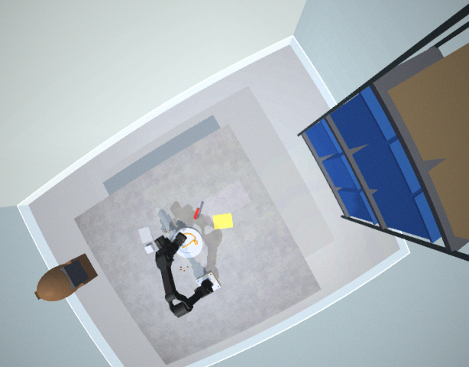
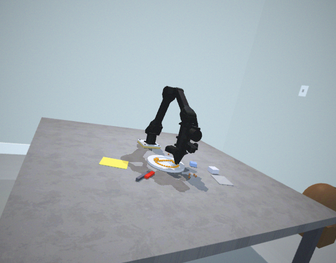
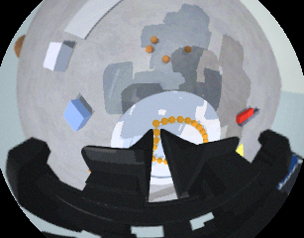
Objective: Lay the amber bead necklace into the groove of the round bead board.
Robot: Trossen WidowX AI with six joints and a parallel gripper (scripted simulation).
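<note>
The round white bead board is 40 mm behind my gripper tip, 40 mm to the right of it and 10 mm below it. From my gripper tip the other things lie so: white block 90 mm ahead, 190 mm to the left; then blue block 130 mm to the left, 10 mm below; then grey tool 70 mm ahead, 230 mm to the right, 10 mm below.
</note>
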